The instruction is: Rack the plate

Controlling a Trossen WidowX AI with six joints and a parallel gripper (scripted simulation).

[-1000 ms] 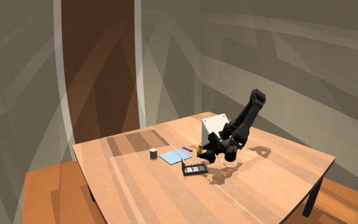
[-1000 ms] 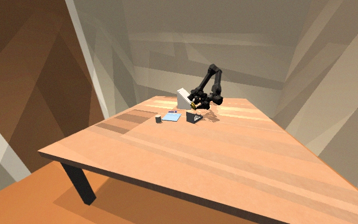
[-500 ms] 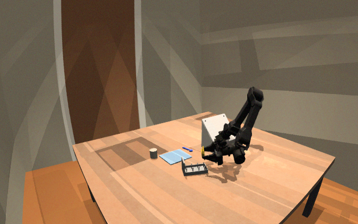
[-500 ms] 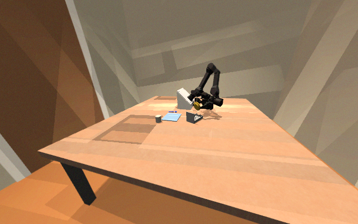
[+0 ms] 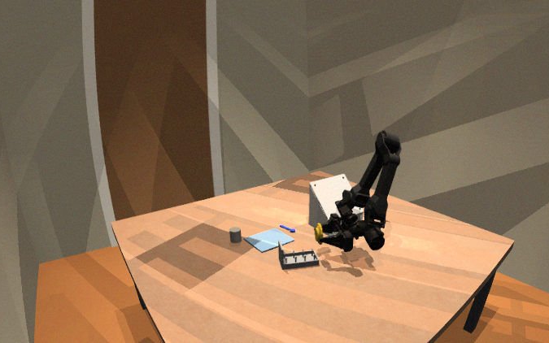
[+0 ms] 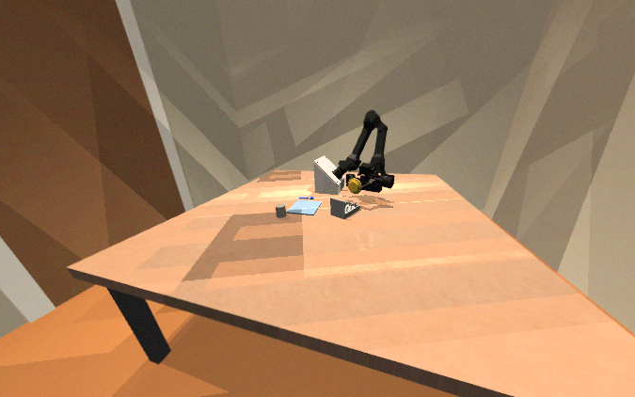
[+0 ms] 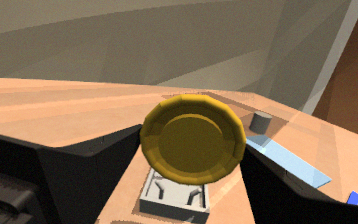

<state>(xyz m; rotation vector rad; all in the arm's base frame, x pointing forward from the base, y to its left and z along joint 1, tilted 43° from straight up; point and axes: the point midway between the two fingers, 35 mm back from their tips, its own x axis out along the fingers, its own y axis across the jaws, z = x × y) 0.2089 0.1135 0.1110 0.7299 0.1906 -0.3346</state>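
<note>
The dish rack lies 60 mm ahead of my gripper tip, 20 mm to the right of it and 80 mm below it. Round my gripper tip: yellow plate: 10 mm behind; then blue spoon: 40 mm behind, 250 mm to the right, 100 mm below; then light blue mat: 70 mm ahead, 220 mm to the right, 100 mm below.
</note>
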